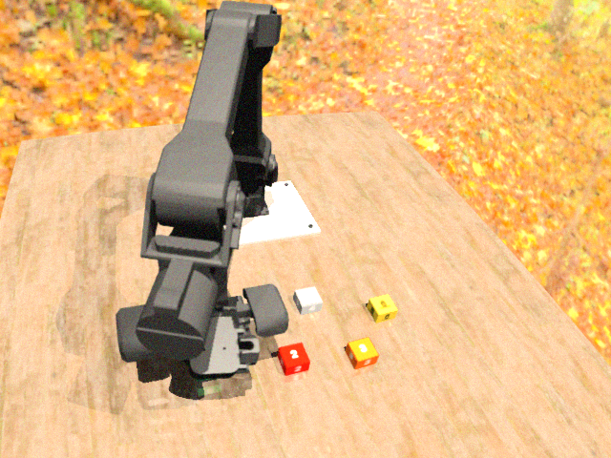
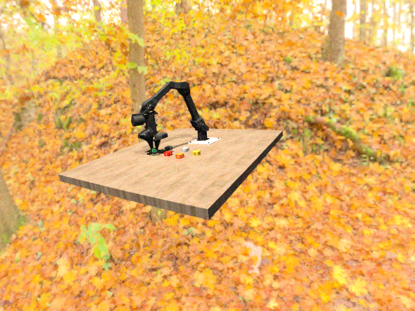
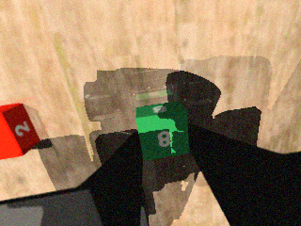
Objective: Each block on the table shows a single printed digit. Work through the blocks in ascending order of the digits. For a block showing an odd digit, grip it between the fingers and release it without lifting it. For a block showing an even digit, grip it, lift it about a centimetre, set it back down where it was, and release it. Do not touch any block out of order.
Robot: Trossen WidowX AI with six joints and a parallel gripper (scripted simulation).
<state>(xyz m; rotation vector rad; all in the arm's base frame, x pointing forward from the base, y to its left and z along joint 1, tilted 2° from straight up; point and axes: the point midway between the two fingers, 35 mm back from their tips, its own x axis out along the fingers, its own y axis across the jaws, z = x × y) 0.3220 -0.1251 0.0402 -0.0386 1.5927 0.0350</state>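
My gripper tip is right at the green block. From my gripper tip the other things lie so: orange block: 2 cm ahead, 20 cm to the left, 1 cm below; red block: 1 cm ahead, 11 cm to the left, 1 cm below; dark grey block: 8 cm behind, 4 cm to the left, 1 cm below.
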